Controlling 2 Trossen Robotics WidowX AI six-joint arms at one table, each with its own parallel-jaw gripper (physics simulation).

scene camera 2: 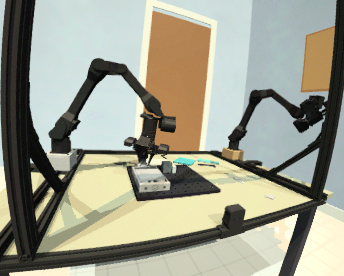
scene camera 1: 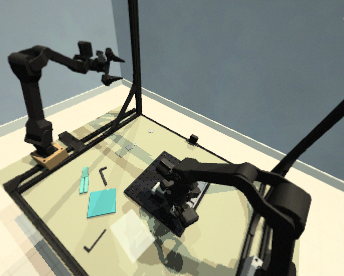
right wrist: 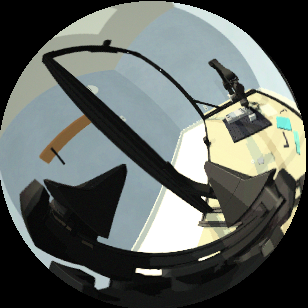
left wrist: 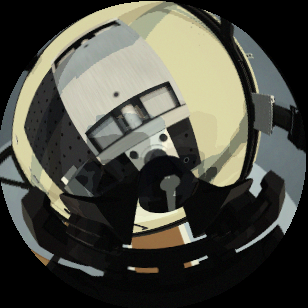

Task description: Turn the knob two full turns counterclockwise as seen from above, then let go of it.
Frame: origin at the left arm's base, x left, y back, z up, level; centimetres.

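Seen in the pictures: left gripper, fingertip midpoint: (scene camera 1: pixel 174 211) (right wrist: pixel 247 107); right gripper, fingertip midpoint: (scene camera 2: pixel 318 115) (scene camera 1: pixel 123 69) (right wrist: pixel 166 166); left arm's base at its link origin: (scene camera 2: pixel 60 151) (right wrist: pixel 231 93); right arm's base at its link origin: (scene camera 2: pixel 233 149) (scene camera 1: pixel 47 150).
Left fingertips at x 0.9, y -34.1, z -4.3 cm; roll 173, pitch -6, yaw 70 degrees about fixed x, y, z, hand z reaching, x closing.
Observation:
Pixels of each thing's top centre, then the offset from my left fingertips to it. "spot": a spot on its surface instead. Level surfaces: height alone.
- knob at its top centre: (left wrist: pixel 170 197) dz +5.0, dx -1.8, dy +0.6 cm
- brushed-metal stage at its top centre: (left wrist: pixel 96 63) (scene camera 2: pixel 149 173) (scene camera 1: pixel 191 187) (right wrist: pixel 234 112) dz +0.3, dx -12.8, dy -0.5 cm
- black perforated board at its surface level: dz -2.5 cm
- grey block at a spot on its surface: (scene camera 2: pixel 167 166) spot: dz +0.2, dx -4.3, dy -9.5 cm
- cyan plate at its top centre: (scene camera 1: pixel 102 201) (scene camera 2: pixel 185 160) dz -2.9, dx +16.3, dy -25.2 cm
- pale sheet at its top centre: (left wrist: pixel 149 213) (scene camera 1: pixel 132 233) (scene camera 2: pixel 153 161) dz -3.3, dx +15.5, dy -7.2 cm
The knob (left wrist: pixel 156 189) is a black round dial with a grey pointer. It sits on a bracket at the end of a brushed-metal stage (left wrist: pixel 114 74) (scene camera 2: pixel 149 175), which is bolted to a black perforated board (scene camera 1: pixel 143 178) (scene camera 2: pixel 198 186). My left gripper (left wrist: pixel 155 171) (scene camera 2: pixel 144 161) points straight down over the bracket, and its fingers are shut on the knob from both sides. In scene camera 1 the wrist hides the knob. My right gripper (scene camera 1: pixel 121 69) (right wrist: pixel 166 166) is open and empty, held high above the far table corner.
A grey block (scene camera 2: pixel 167 166) (scene camera 1: pixel 158 189) stands on the board beside the stage. A cyan plate (scene camera 1: pixel 102 202), cyan strips (scene camera 1: pixel 84 180), two black L-shaped keys (scene camera 1: pixel 103 175) (scene camera 1: pixel 95 241) and a pale sheet (scene camera 1: pixel 131 235) lie on the table. A black frame post (scene camera 1: pixel 135 55) rises at the corner.

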